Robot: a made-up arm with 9 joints. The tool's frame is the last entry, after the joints. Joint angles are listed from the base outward.
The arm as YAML. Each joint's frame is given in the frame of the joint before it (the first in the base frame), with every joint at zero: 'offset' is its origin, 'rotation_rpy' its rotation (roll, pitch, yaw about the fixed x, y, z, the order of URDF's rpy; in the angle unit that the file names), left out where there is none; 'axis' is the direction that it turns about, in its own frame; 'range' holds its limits. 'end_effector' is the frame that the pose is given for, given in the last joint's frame.
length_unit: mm
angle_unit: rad
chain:
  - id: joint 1
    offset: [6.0, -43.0, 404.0]
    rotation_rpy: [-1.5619, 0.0, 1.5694]
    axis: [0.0, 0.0, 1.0]
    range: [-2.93, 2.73]
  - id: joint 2
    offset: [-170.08, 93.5, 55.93]
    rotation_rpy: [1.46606, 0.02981, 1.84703]
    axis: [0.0, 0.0, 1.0]
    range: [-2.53, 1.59]
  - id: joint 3
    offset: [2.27, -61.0, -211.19]
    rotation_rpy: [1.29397, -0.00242, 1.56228]
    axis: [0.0, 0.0, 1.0]
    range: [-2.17, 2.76]
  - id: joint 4
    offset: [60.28, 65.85, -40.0]
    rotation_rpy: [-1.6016, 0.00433, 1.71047]
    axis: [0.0, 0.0, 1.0]
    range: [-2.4, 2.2]
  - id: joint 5
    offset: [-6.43, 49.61, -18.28]
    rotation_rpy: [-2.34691, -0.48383, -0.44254]
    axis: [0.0, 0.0, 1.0]
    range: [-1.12, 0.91]
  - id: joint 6
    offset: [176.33, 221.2, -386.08]
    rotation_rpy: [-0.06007, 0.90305, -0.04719]
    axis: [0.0, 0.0, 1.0]
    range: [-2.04, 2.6]
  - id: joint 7
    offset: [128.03, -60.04, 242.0]
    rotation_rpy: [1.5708, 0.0, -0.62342]
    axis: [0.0, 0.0, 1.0]
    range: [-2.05, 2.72]
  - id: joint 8
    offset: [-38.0, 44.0, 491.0]
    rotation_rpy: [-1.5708, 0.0, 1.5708]
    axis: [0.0, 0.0, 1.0]
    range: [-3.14, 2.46]
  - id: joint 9
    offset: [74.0, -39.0, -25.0]
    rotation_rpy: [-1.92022, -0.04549, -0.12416]
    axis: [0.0, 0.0, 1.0]
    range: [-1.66, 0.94]
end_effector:
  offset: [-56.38, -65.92, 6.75]
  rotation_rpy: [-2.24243, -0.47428, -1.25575]
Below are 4 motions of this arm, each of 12 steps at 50 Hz.
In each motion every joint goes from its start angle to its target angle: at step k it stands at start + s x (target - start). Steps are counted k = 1, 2, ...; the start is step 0. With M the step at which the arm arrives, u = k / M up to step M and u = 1 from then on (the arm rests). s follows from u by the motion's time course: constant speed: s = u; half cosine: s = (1 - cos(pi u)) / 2; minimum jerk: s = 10 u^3 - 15 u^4 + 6 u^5.
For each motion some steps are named. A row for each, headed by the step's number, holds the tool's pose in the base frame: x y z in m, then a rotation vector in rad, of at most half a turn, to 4 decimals.
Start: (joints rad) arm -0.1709 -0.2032 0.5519 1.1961 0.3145 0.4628 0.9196 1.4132 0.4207
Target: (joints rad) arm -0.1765 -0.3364 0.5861 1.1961 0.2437 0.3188 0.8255 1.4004 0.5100
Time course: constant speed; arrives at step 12
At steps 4, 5, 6, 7, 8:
4: 0.3210 -0.3782 0.5478 -1.4559 0.2757 1.5996
5: 0.3129 -0.3811 0.5511 -1.4407 0.2725 1.5783
6: 0.3047 -0.3840 0.5542 -1.4252 0.2688 1.5571
7: 0.2965 -0.3867 0.5572 -1.4095 0.2647 1.5361
8: 0.2883 -0.3893 0.5599 -1.3936 0.2603 1.5152

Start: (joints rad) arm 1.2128 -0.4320 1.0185 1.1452 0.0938 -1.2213 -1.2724 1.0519 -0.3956
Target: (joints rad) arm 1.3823 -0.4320 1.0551 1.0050 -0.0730 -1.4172 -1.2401 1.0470 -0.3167
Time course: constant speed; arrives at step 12
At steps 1, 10, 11, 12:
1: -0.0837 0.0944 0.4710 -0.7811 0.2368 0.7621
10: -0.0155 0.1252 0.3909 -0.8953 0.0375 0.5592
11: -0.0064 0.1274 0.3826 -0.9086 0.0135 0.5379
12: 0.0030 0.1294 0.3744 -0.9219 -0.0109 0.5169

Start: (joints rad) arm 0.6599 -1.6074 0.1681 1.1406 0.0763 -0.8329 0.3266 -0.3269 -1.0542
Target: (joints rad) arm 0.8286 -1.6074 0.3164 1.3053 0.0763 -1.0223 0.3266 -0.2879 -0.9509
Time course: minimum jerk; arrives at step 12
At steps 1, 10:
1: -0.2561 -0.4158 0.5088 2.3691 1.4937 -0.0007
10: -0.2576 -0.3924 0.4769 2.4593 1.7463 -0.1555

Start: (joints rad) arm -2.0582 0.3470 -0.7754 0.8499 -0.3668 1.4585 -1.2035 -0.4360 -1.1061
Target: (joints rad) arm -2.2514 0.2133 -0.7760 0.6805 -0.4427 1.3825 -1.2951 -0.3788 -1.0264
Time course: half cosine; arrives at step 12
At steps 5, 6, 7, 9, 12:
5: 0.3684 -0.0410 0.8048 0.1902 1.8870 -1.4720
6: 0.3764 -0.0521 0.7968 0.1981 1.9003 -1.5021
7: 0.3844 -0.0635 0.7882 0.2042 1.9147 -1.5319
9: 0.3980 -0.0835 0.7717 0.2106 1.9418 -1.5829
12: 0.4067 -0.0967 0.7598 0.2117 1.9610 -1.6157

